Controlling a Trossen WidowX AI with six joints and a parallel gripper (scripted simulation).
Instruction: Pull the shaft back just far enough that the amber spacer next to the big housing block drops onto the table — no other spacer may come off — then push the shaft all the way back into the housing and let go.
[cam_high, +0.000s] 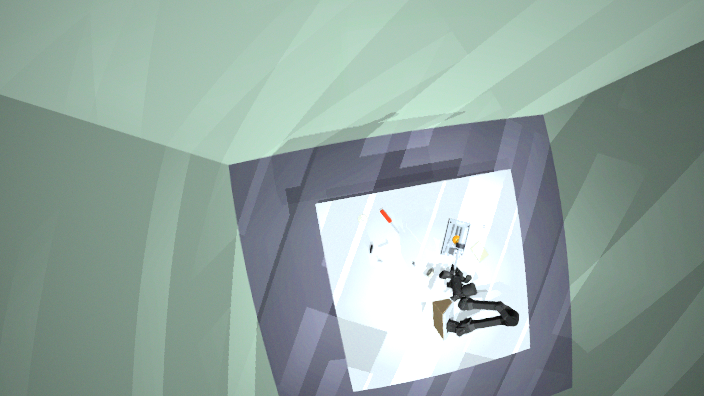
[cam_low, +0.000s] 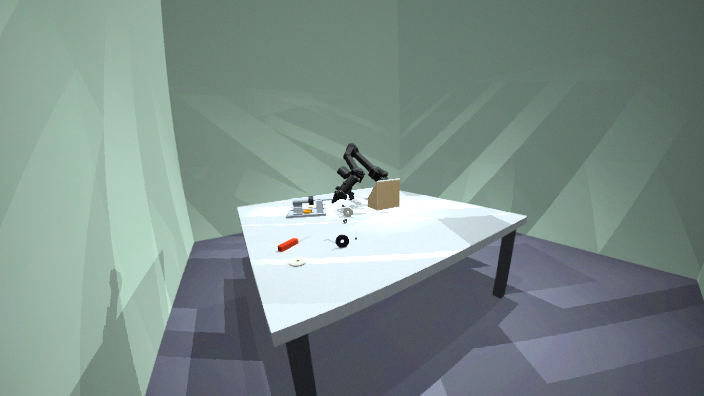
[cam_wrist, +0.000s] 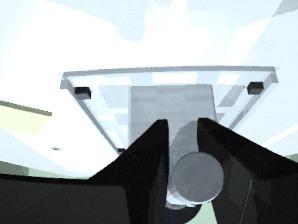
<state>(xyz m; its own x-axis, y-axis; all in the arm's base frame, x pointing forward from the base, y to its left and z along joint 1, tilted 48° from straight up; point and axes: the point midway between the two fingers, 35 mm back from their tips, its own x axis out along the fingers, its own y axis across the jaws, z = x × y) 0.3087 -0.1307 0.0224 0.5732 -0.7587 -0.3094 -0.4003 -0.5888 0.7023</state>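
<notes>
Now: the thin shaft 50 mm ahead of my gripper tip, 20 mm to the right of it and 20 mm above it. Round my gripper tip: red-handled screwdriver (330 mm ahead, 330 mm to the left, 50 mm below); then pale yellow square (20 mm ahead, 210 mm to the right, 50 mm below); then white washer (380 mm ahead, 490 mm to the left, 50 mm below).
</notes>
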